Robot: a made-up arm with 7 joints.
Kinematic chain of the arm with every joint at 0, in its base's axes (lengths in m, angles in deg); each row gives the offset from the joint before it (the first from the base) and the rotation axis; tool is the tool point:
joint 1: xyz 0 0 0 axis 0 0.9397 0.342
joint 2: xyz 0 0 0 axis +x
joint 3: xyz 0 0 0 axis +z
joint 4: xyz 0.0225 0 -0.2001 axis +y
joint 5: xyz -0.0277 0 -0.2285 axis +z
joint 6: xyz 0 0 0 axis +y
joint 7: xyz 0 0 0 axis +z
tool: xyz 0 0 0
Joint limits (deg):
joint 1: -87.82..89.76
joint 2: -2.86..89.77
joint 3: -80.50..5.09
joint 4: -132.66..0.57
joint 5: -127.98..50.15
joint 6: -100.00..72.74
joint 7: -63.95..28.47
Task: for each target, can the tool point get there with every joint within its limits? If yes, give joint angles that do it. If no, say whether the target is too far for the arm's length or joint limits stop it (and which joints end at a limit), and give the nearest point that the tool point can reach.
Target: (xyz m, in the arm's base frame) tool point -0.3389 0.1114 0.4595
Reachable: no: too far | nearest point -0.3383 0.2448 0.0955 | short by 0.388 m
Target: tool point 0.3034 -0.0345 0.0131
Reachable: yes | joints -42.49 34.52 -17.13 -103.39 -13.96 -8.76 -6.48
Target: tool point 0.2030 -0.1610 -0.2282
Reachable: yes | joints -12.12 8.94 -48.58 -87.24 -13.41 -82.32 4.32
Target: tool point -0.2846 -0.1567 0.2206
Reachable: no: joint limits stop it (at a limit: joint 1, joint 4) | nearest point -0.4152 -0.1008 -0.0306 | short by 0.289 m
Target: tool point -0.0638 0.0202 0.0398
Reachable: no: joint limits stop it (at a limit: joint 1, joint 2, joint 3, joint 4) | nearest point -0.2162 0.0029 -0.0367 | short by 0.171 m
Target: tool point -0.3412 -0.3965 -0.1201
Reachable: no: too far | nearest point -0.2867 -0.2706 -0.1289 | short by 0.137 m
